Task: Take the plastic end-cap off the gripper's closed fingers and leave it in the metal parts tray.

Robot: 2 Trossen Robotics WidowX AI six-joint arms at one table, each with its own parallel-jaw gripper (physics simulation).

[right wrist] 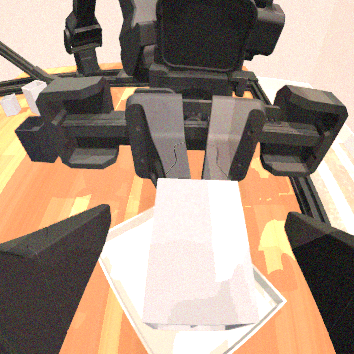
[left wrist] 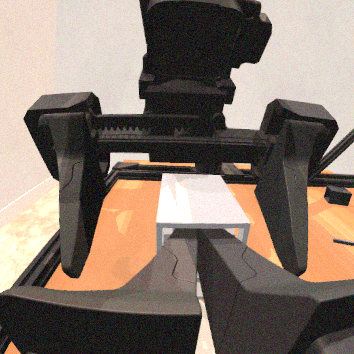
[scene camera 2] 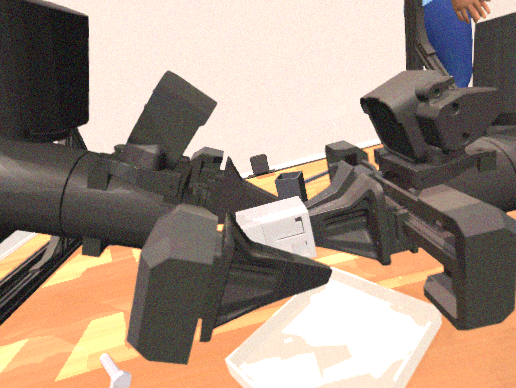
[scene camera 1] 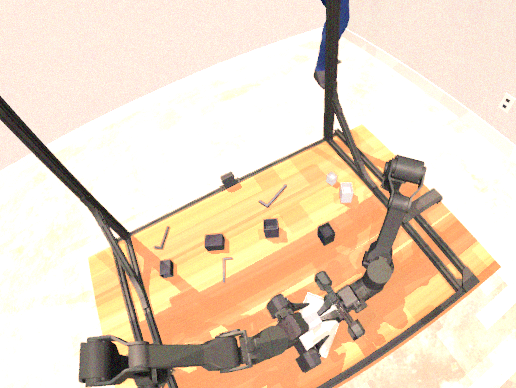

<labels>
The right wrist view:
right gripper: 200, 217
white plastic end-cap: 199, 276
white metal parts tray: 124, 257
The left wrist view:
left gripper: 193, 222
right gripper: 187, 282
white plastic end-cap: 185, 200
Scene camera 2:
left gripper: 272, 231
right gripper: 309, 237
white plastic end-cap: 264, 224
white metal parts tray: 351, 325
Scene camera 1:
left gripper: 309, 323
right gripper: 318, 319
white metal parts tray: 309, 339
</labels>
